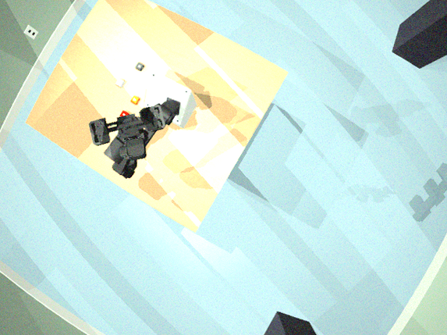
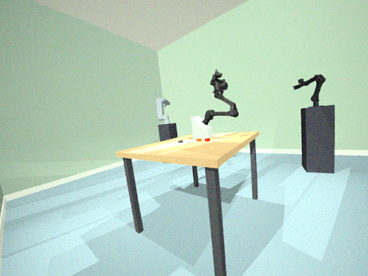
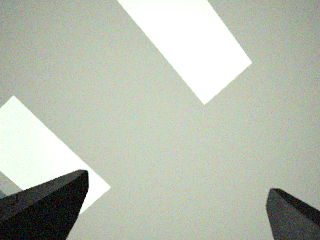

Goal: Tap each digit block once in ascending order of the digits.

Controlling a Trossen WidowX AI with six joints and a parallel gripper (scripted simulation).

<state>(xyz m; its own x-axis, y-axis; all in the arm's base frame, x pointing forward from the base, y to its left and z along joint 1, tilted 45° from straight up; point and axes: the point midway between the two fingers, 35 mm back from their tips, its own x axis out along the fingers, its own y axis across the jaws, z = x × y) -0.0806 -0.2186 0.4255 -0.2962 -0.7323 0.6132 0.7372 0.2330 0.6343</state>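
Now: the white block 390 mm ahead of my gripper tip, 170 mm to the right of it and 640 mm below it. Also, from my gripper tip: dark grey block: 330 mm ahead, 280 mm to the right, 640 mm below; then red block: 300 mm ahead, 30 mm to the right, 640 mm below; then orange block: 280 mm ahead, 120 mm to the right, 640 mm below.
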